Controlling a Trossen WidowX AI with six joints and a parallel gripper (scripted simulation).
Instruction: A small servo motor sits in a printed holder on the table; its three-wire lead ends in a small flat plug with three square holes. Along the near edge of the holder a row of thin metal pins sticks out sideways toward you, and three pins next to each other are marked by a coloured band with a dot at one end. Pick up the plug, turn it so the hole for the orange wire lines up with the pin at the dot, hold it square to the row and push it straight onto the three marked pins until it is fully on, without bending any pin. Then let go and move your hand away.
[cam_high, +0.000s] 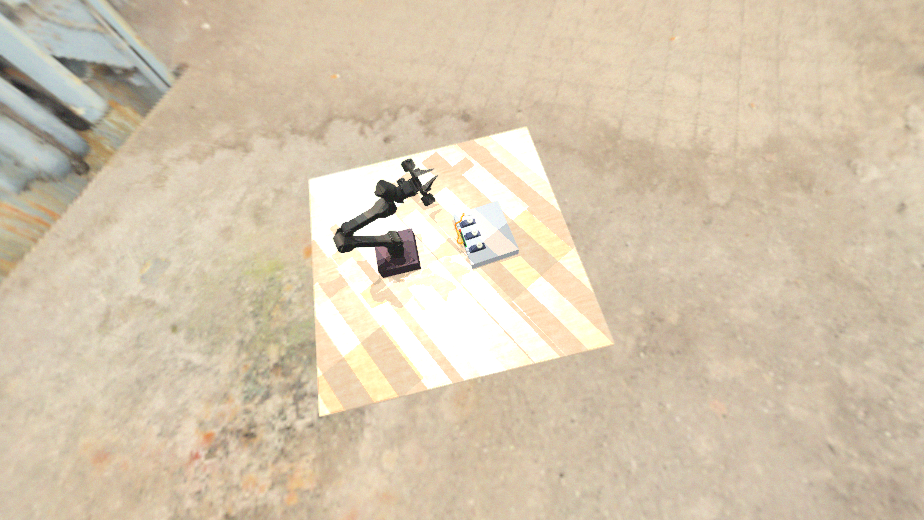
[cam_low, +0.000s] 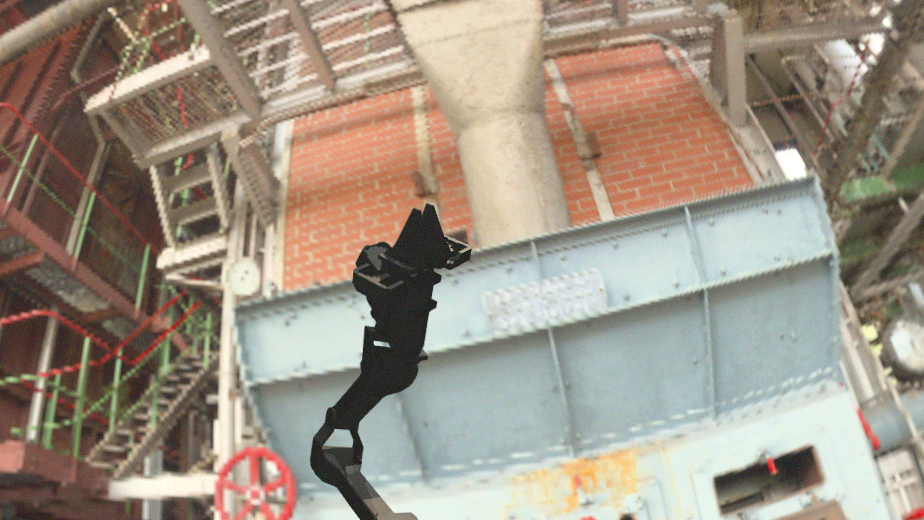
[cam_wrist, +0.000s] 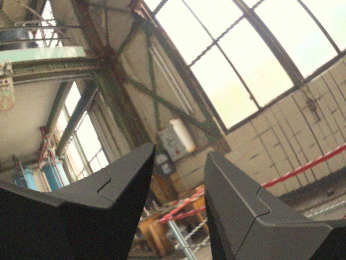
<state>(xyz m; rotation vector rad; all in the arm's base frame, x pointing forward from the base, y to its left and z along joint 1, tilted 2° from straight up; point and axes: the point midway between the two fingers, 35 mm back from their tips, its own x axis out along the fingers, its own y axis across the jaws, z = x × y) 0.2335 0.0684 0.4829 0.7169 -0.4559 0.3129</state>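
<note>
The red band lies 500 mm below my gripper tip, 40 mm ahead of it and 30 mm to the left of it.
</note>
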